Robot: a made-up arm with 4 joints.
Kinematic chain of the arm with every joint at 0, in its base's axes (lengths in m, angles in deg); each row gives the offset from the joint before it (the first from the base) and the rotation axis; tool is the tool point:
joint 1: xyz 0 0 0.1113 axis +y
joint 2: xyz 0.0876 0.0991 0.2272 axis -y
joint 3: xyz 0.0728 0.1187 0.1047 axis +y
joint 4: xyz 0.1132 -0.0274 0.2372 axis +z
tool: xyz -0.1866 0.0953 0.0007
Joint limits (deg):
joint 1: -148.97..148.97
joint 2: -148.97..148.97
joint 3: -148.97..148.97
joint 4: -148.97..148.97
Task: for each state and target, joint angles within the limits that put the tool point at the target. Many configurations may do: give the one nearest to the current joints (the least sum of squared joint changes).
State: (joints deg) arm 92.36 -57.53 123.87 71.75
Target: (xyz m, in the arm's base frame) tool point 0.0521 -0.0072 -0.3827
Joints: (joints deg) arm 114.96 -17.87 73.41 97.63
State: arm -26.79 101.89 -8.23 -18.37
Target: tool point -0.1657 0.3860 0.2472
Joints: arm 16.40 109.08 -37.70 -41.94
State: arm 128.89 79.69 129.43 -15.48
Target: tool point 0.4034 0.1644 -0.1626
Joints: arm 137.80 123.99 128.69 34.18
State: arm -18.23 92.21 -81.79 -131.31
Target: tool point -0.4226 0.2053 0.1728
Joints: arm -15.66 86.52 -76.42 -148.87
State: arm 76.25 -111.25 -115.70 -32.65
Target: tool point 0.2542 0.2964 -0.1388
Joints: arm 123.29 -116.05 -119.12 -3.34
